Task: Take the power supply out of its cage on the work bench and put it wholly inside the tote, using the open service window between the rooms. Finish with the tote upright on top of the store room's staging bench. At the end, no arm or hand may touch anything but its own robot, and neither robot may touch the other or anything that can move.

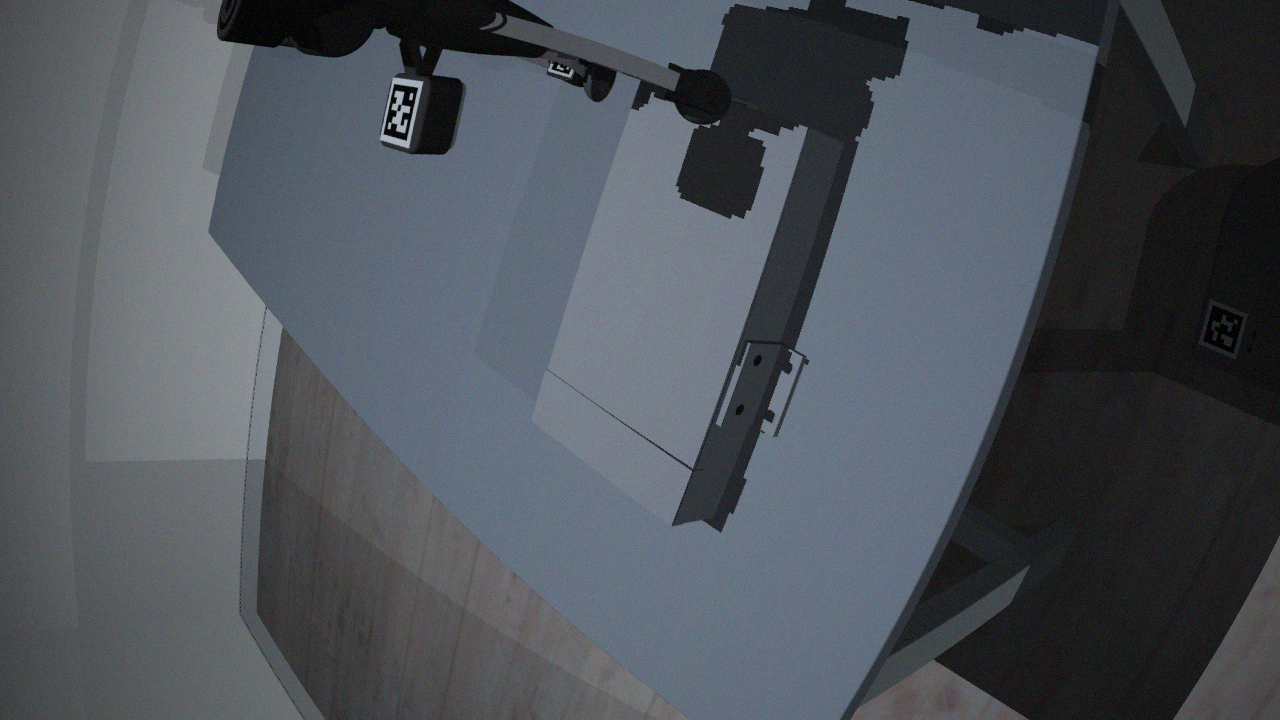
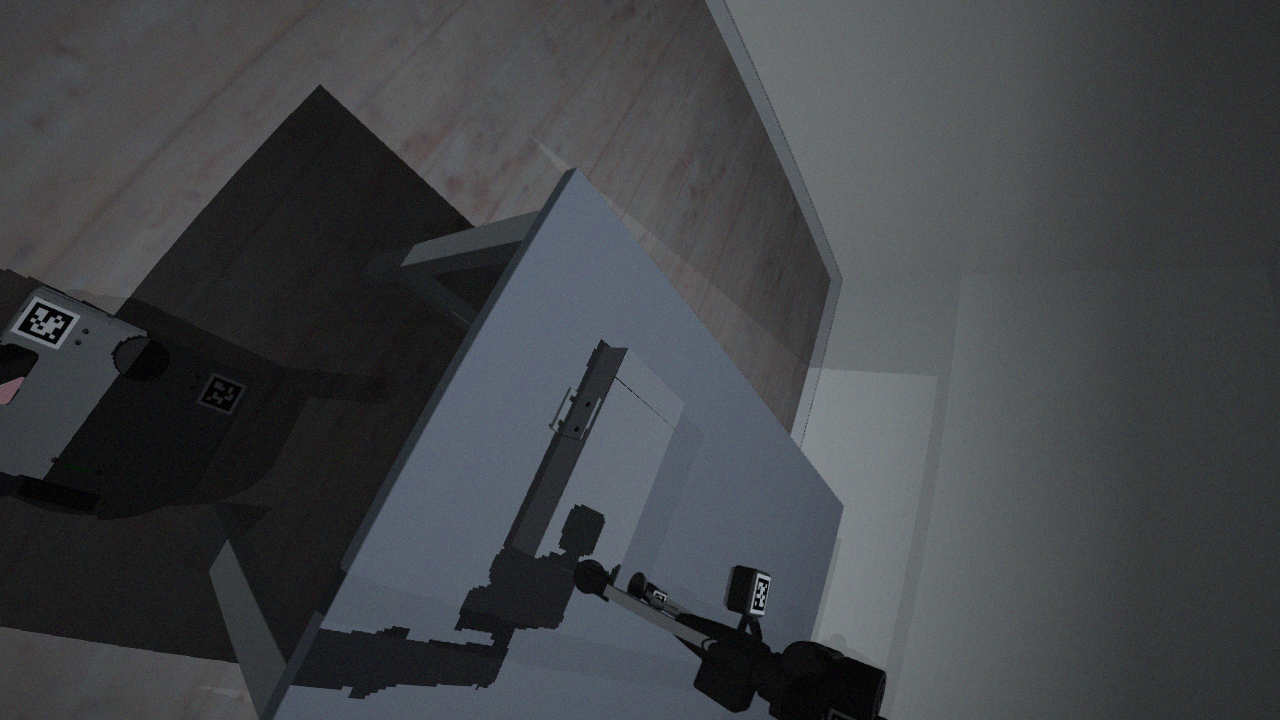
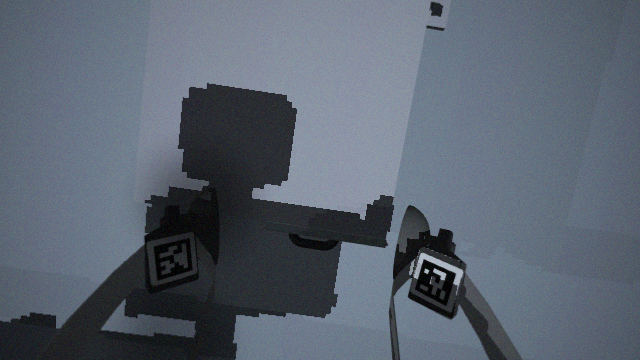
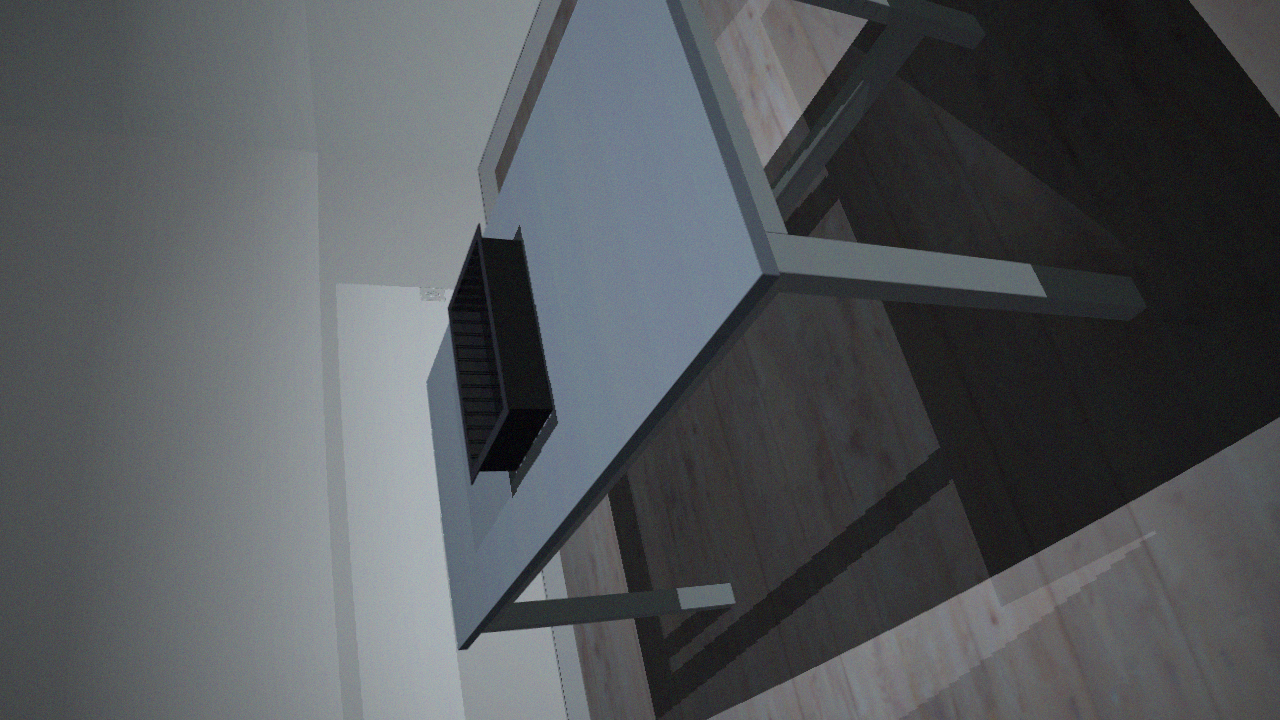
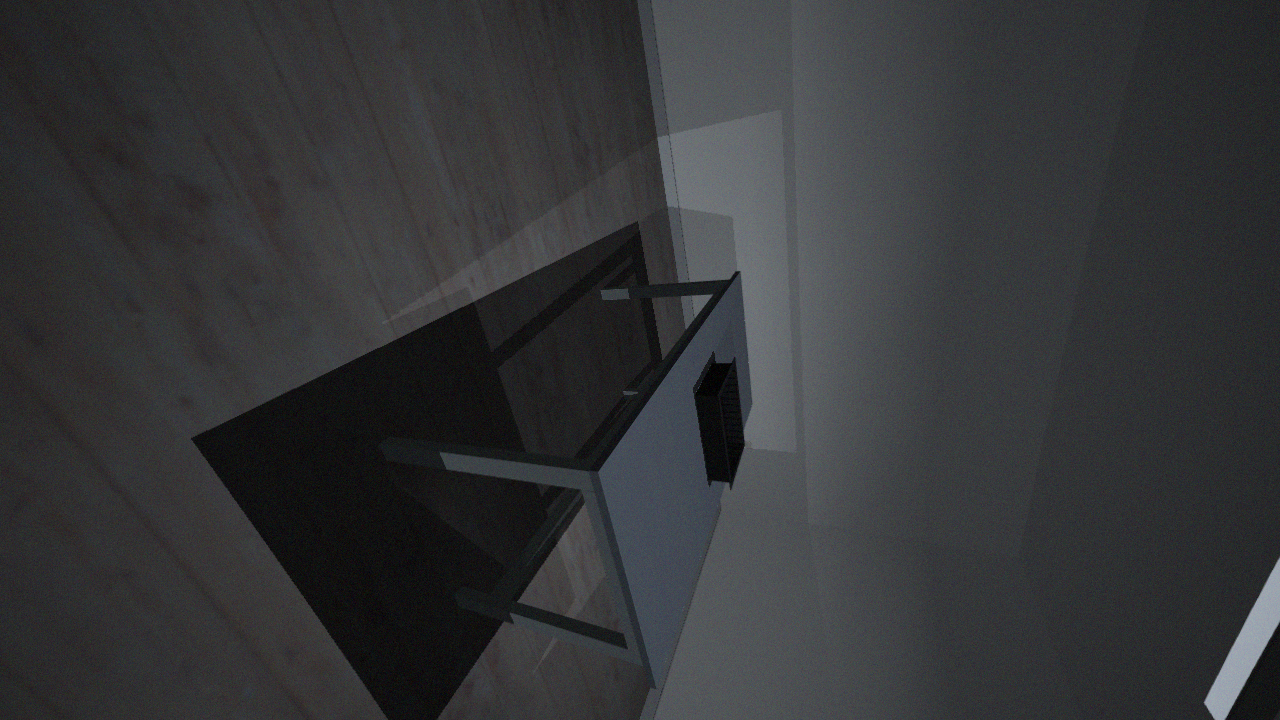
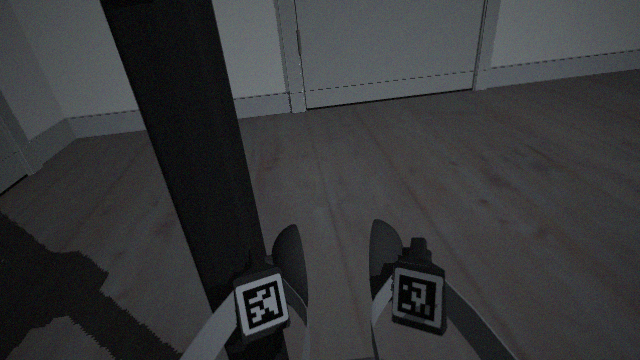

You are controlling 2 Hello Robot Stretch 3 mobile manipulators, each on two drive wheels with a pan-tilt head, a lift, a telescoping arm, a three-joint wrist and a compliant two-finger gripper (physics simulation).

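The cage, a long box with a pale top [image 1: 626, 295] [image 2: 617, 474] [image 3: 325, 125] and a dark grey side carrying a wire bracket, lies on the work bench [image 1: 948, 268] [image 2: 429, 501]. The power supply cannot be told apart from it; a dark oval handle [image 3: 314, 243] shows at its near end. The r1 gripper [image 1: 650, 87] [image 2: 614, 580] [image 3: 310, 237] is open, its fingers spread above that shadowed end. The tote [image 4: 519, 331] [image 5: 711, 438], black and open-topped, stands upright on the staging bench [image 4: 626, 205] [image 5: 640, 519]. The r2 gripper [image 6: 337, 260] is open over the floor, away from the tote.
A tagged dark robot base [image 1: 1244, 268] [image 2: 161, 429] stands beside the work bench. A dark post [image 6: 195, 150] rises left of r2's fingers, with a door [image 6: 390, 45] beyond. The staging bench's legs [image 4: 904, 264] [image 5: 519, 465] stand on the wood floor. The service window cannot be made out.
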